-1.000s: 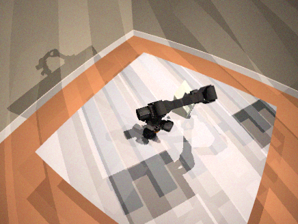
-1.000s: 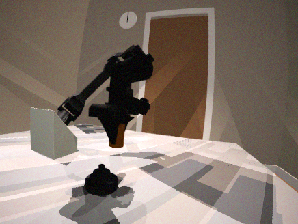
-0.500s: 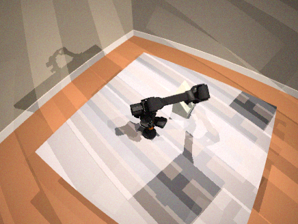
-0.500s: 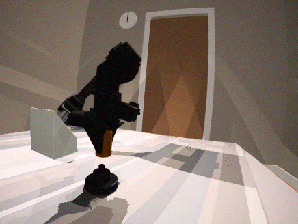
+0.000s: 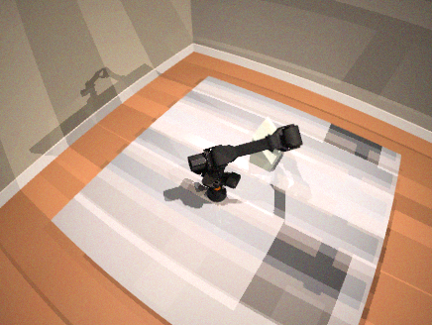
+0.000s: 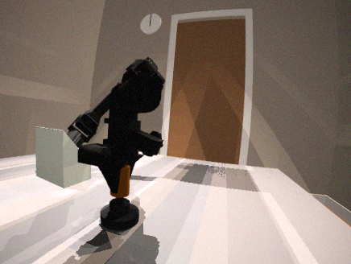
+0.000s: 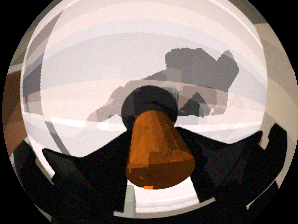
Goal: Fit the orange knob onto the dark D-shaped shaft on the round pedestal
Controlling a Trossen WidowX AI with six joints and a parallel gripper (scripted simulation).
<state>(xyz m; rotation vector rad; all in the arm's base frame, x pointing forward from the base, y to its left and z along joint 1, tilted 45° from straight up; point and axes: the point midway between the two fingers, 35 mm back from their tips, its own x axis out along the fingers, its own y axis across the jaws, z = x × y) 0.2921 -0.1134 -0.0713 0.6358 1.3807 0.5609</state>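
My gripper tip is now 2 cm below the orange knob. The rest, counted from my gripper tip: pedestal (4 cm below).
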